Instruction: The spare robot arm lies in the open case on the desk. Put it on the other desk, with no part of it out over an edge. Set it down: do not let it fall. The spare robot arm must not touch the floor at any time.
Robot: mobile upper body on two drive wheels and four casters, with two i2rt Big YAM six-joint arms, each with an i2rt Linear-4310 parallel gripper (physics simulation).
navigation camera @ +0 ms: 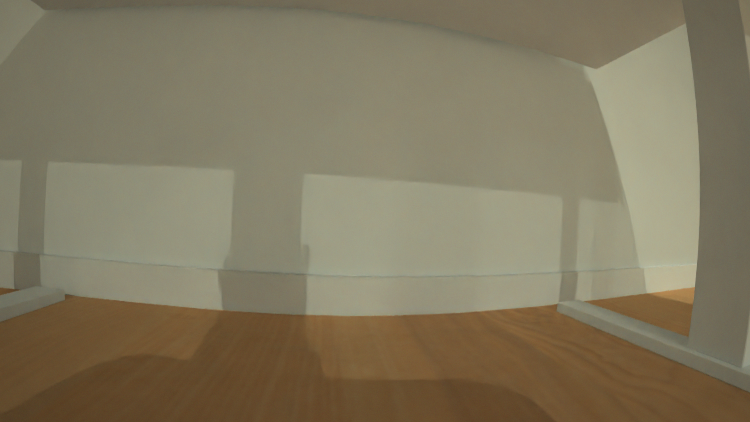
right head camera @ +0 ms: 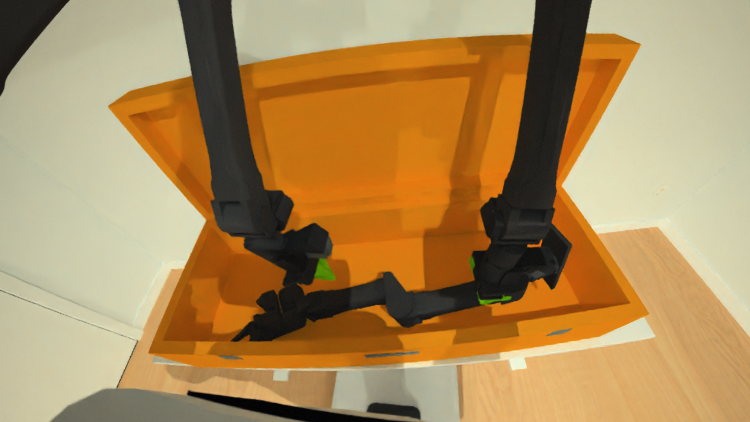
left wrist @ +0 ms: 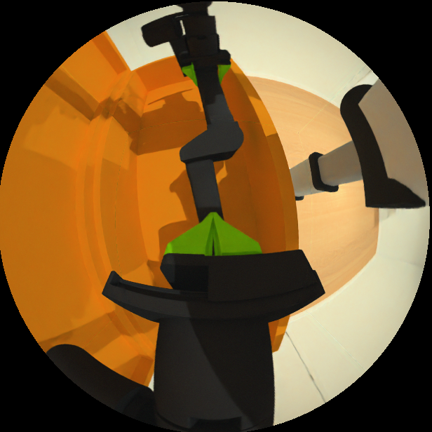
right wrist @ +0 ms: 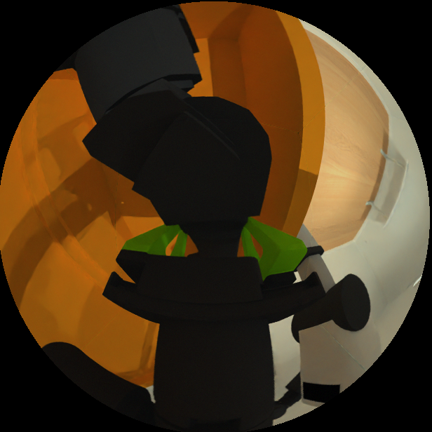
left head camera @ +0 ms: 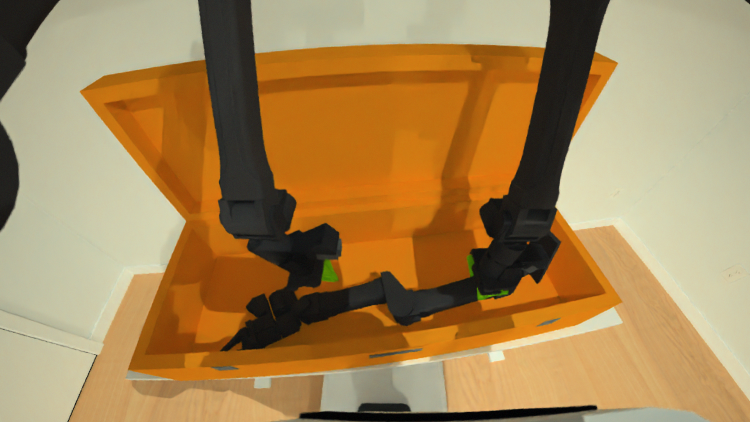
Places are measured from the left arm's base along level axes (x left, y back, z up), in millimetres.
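Pixels of known places: left gripper, between the fingertips: (right head camera: pixel 333 278) (left head camera: pixel 336 280); right gripper, between the fingertips: (right head camera: pixel 480 292) (left head camera: pixel 476 288).
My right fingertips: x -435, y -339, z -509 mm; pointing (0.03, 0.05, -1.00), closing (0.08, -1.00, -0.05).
Behind a point stands the place of what it marks.
The black spare robot arm (left head camera: pixel 361 295) (right head camera: pixel 361 295) (left wrist: pixel 204 187) (right wrist: pixel 215 165) lies lengthwise in the open orange case (left head camera: pixel 314 359) @(y -174, x -62, z -503 mm) (right head camera: pixel 314 352) @(y -179, x -71, z -500 mm) (left wrist: pixel 290 210), near the front wall. Its narrow end points to the front left corner. My left gripper (left head camera: pixel 330 277) @(y -326, x -99, z -441 mm) (right head camera: pixel 325 272) @(y -326, x -99, z -441 mm) (left wrist: pixel 212 217) is shut and empty, over the case, behind the spare arm's left part. My right gripper (left head camera: pixel 481 280) @(y -339, x -435, z -509 mm) (right head camera: pixel 482 283) @(y -339, x -435, z -509 mm) (right wrist: pixel 213 218) is shut on the spare arm near its right end. Whether that end is off the case bottom I cannot tell. The other desk cannot be made out.
The case's lid (left head camera: pixel 340 131) @(y -650, x -91, z -275 mm) (right head camera: pixel 340 136) @(y -649, x -84, z -285 mm) stands open at the back. A white desk edge (left head camera: pixel 603 321) @(y -289, x -916, z -690 mm) (right head camera: pixel 637 328) @(y -304, x -942, z -690 mm) shows under the case. A pale surface (left head camera: pixel 41 367) @(y -83, x 1451, z -1139 mm) is at the lower left. The navigation camera shows a wall, a desk post (navigation camera: pixel 721 183) @(y -645, x -778, z -1110 mm) and its foot (navigation camera: pixel 645 330).
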